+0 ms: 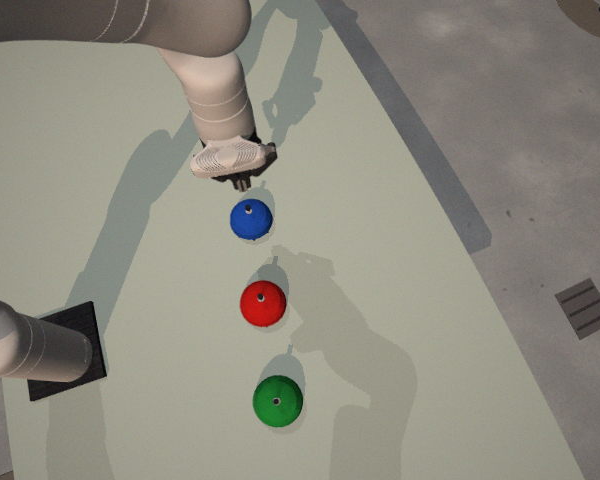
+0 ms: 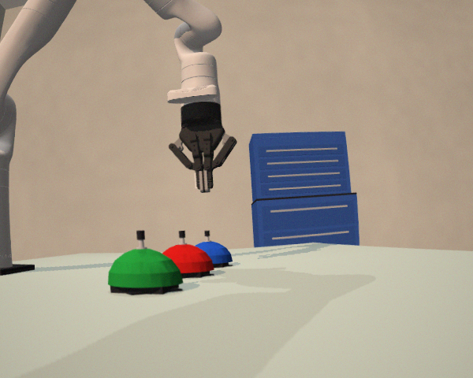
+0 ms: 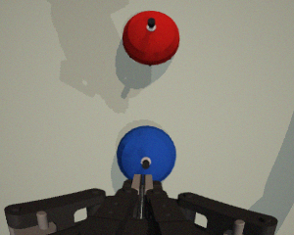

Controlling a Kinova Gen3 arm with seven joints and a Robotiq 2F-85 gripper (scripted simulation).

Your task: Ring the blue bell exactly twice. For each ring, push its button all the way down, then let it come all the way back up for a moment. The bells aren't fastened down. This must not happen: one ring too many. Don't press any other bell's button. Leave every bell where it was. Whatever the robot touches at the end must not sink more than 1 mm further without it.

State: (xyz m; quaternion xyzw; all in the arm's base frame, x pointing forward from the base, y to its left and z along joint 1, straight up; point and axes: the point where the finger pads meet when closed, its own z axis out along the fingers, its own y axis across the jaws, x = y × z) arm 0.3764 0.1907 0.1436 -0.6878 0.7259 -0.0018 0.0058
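The blue bell is 11 cm below my hand. Round my hand: red bell (1 cm behind, 17 cm to the right, 11 cm below); green bell (2 cm behind, 34 cm to the right, 11 cm below).
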